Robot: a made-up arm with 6 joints.
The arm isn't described. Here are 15 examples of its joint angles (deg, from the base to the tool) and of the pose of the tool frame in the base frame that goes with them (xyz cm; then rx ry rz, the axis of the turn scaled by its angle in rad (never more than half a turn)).
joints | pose
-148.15 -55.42 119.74 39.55 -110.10 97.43 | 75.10 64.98 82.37 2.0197 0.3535 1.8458
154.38 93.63 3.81 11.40 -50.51 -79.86 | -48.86 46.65 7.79 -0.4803 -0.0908 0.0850
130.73 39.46 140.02 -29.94 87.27 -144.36 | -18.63 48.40 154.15 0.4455 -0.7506 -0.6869
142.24 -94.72 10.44 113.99 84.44 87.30 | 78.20 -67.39 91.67 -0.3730 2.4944 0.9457
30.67 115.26 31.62 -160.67 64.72 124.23 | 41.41 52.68 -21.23 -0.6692 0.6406 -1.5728
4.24 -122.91 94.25 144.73 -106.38 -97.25 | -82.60 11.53 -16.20 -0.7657 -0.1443 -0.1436
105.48 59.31 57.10 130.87 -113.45 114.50 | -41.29 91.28 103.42 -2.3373 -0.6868 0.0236
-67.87 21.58 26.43 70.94 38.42 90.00 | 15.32 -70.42 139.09 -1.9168 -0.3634 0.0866
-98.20 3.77 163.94 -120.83 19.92 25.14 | 25.43 27.01 151.31 0.8072 -1.3452 1.4236
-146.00 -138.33 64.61 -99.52 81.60 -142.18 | 87.34 44.54 9.50 1.4156 1.6758 0.1225
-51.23 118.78 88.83 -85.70 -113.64 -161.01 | 53.99 -66.21 -21.03 0.3056 -0.9948 0.9688
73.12 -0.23 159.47 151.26 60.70 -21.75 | -28.32 -42.70 123.17 0.0003 -2.8592 -0.2625
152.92 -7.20 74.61 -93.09 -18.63 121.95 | -22.48 2.74 158.65 -2.5534 -0.2296 -1.4629
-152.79 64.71 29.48 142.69 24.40 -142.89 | -84.72 -63.86 71.10 -0.6739 0.9791 2.5479
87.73 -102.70 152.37 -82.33 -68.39 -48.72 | -2.16 -98.15 7.16 -0.7334 0.9076 -2.3160
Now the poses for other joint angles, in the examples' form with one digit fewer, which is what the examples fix.
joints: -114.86 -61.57 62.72 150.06 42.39 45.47
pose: 58.7 80.6 116.1 2.280 -1.376 0.311
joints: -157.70 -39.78 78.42 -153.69 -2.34 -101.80
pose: 62.5 -1.1 147.3 2.728 -0.131 0.358
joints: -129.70 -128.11 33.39 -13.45 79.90 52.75
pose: 47.3 85.2 42.0 1.273 1.021 -2.235
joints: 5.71 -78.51 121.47 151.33 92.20 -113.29
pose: -102.9 7.0 39.9 -0.159 -2.671 0.523
